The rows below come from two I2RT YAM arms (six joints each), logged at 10 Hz.
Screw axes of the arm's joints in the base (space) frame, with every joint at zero. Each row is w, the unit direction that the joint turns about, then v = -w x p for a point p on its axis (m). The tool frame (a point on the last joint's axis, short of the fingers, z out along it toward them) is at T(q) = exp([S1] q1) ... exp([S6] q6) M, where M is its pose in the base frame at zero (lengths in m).
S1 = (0, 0, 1, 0, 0, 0)
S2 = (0, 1, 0, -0.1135, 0, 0.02)
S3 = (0, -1, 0, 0.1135, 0, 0.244)
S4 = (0, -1, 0, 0.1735, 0, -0.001)
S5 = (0, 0, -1, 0, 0.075, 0)
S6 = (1, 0, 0, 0, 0.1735, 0)
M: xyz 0.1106 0 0.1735 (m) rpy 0 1.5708 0 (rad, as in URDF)
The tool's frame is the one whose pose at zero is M.
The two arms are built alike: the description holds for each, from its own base.
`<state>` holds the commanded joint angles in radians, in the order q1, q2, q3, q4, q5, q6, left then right.
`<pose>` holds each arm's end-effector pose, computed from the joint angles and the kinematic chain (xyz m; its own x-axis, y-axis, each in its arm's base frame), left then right.
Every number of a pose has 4 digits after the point.
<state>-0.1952 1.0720 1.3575 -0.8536 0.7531 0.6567 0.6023 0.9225 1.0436 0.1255 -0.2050 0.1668</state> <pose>0.1877 -0.0619 0.4181 0.0136 0.4513 -0.8922 0.8822 0.4146 0.2232 0.1624 0.1205 0.4397 0.0793 0.2518 -0.9645 -0.7408 0.6623 0.1120</pose>
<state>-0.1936 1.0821 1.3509 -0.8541 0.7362 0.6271 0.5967 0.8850 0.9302 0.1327 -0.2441 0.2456</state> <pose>0.1917 -0.0619 0.4141 -0.0330 0.4496 -0.8926 0.8783 0.4393 0.1887 0.1620 0.1204 0.4080 -0.0384 0.2591 -0.9651 -0.7553 0.6248 0.1978</pose>
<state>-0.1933 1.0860 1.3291 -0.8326 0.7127 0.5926 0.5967 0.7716 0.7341 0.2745 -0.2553 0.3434</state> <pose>0.1959 -0.0621 0.4082 -0.0735 0.4450 -0.8925 0.8677 0.4697 0.1627 0.1465 0.1104 0.3738 -0.0686 0.3473 -0.9353 -0.7686 0.5793 0.2714</pose>
